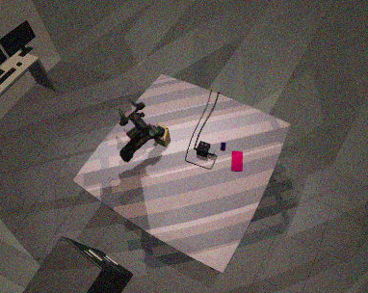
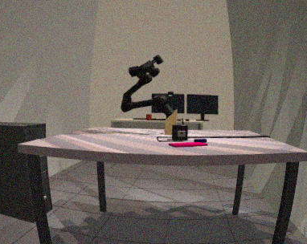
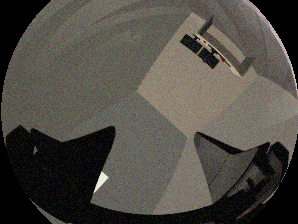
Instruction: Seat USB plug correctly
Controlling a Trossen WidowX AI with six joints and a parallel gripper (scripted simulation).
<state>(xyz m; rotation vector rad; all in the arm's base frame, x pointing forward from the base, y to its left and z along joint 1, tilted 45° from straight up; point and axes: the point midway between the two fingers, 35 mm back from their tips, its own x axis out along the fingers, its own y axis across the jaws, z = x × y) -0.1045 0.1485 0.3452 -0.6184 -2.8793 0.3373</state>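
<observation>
Right now my gripper tip is 43 cm short of the USB plug, 22 cm to the right of it and 40 cm above it. The rest, counted from my gripper tip: USB socket 43 cm ahead, 22 cm to the left, 42 cm below; then magenta flat block 69 cm ahead, 26 cm to the left, 49 cm below; then small dark blue block 54 cm ahead, 32 cm to the left, 49 cm below.
</observation>
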